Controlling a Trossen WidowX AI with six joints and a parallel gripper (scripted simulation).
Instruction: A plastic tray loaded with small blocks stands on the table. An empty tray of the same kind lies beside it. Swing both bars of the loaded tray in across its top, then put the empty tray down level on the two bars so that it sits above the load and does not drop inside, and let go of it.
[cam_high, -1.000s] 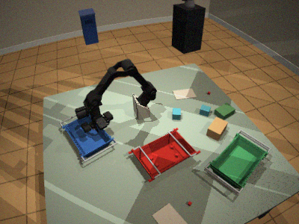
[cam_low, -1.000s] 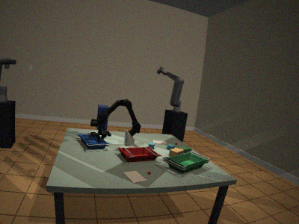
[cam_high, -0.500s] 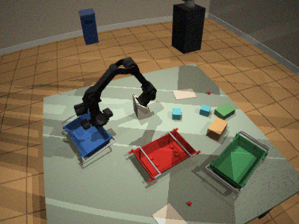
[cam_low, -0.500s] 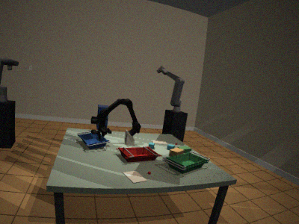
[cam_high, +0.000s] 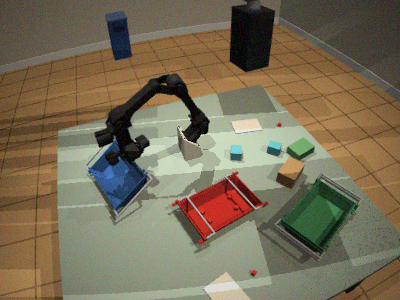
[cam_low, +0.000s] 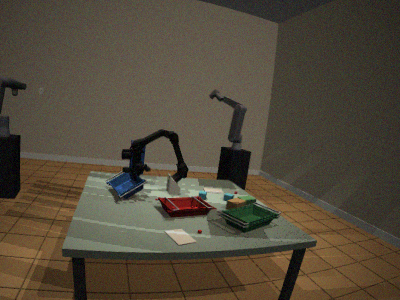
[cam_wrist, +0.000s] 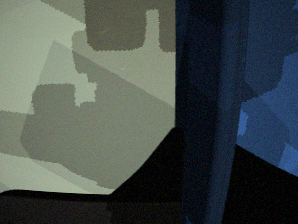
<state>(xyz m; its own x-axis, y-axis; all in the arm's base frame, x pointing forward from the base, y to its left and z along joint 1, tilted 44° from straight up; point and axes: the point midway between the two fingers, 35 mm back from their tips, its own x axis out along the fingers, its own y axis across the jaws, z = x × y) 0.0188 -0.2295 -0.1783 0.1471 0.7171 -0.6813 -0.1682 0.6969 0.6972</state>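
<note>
Now: gripper tip 1 cm short of the blue tray, 8 cm to the left of it and 1 cm above it. From my gripper tip the other things lie so: green block (24 cm ahead, 76 cm to the left, 7 cm below); orange block (34 cm ahead, 61 cm to the left, 6 cm below).
</note>
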